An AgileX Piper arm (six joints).
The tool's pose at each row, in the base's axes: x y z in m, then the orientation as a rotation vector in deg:
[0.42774, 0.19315, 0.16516, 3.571, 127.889, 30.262]
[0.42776, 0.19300, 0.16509, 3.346, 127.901, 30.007]
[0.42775, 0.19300, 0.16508, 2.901, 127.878, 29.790]
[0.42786, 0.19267, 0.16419, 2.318, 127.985, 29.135]
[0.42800, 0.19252, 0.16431, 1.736, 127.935, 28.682]
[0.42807, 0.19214, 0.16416, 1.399, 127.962, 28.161]
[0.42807, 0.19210, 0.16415, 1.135, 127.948, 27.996]
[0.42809, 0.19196, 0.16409, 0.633, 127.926, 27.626]
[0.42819, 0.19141, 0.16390, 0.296, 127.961, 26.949]
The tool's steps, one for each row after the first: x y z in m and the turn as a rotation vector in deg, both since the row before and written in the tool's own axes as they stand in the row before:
[0.00000, -0.00017, 0.00000, 0.107, 0.002, -0.250]
[0.00001, 0.00000, 0.00000, 0.002, 0.008, -0.397]
[0.00050, -0.00066, 0.00048, 0.288, 0.085, -0.636]
[-0.00021, -0.00011, -0.00002, 0.119, -0.032, -0.583]
[-0.00001, -0.00041, 0.00001, 0.261, -0.002, -0.423]
[0.00000, -0.00004, -0.00001, 0.027, 0.001, -0.249]
[0.00001, -0.00015, 0.00000, 0.092, 0.000, -0.492]
[-0.00002, -0.00059, 0.00000, 0.373, -0.010, -0.478]

